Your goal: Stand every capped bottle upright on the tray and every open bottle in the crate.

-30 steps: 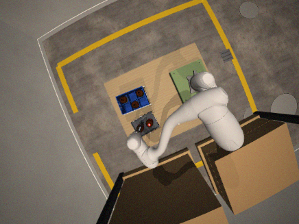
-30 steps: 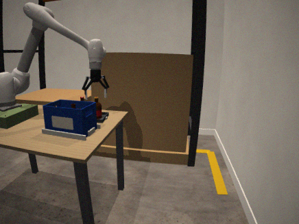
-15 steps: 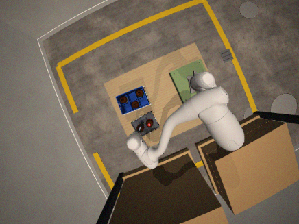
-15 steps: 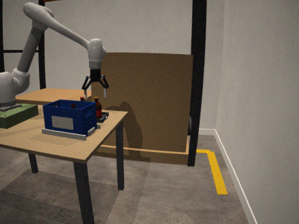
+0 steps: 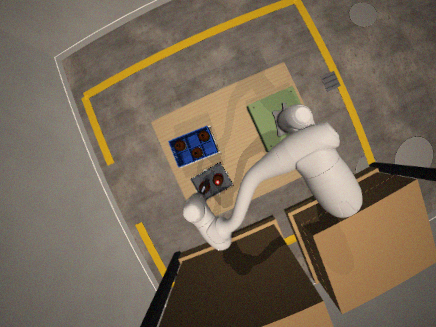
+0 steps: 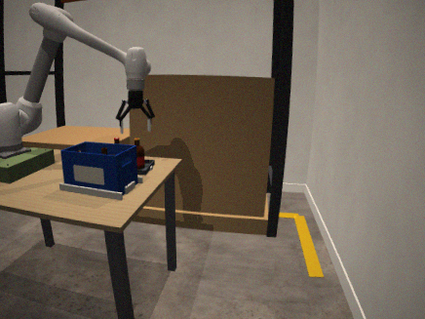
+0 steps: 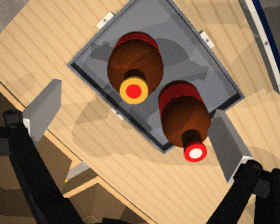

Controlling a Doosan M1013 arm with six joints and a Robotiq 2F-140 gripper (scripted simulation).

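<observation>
The brown capped bottle lies 12 cm below my hand. Also, from my hand: grey tray: 19 cm below, 5 cm behind, 1 cm to the right; then blue crate: 29 cm to the right, 12 cm below; then uncapped bottle: 32 cm to the right, 12 cm below, 10 cm ahead.
</observation>
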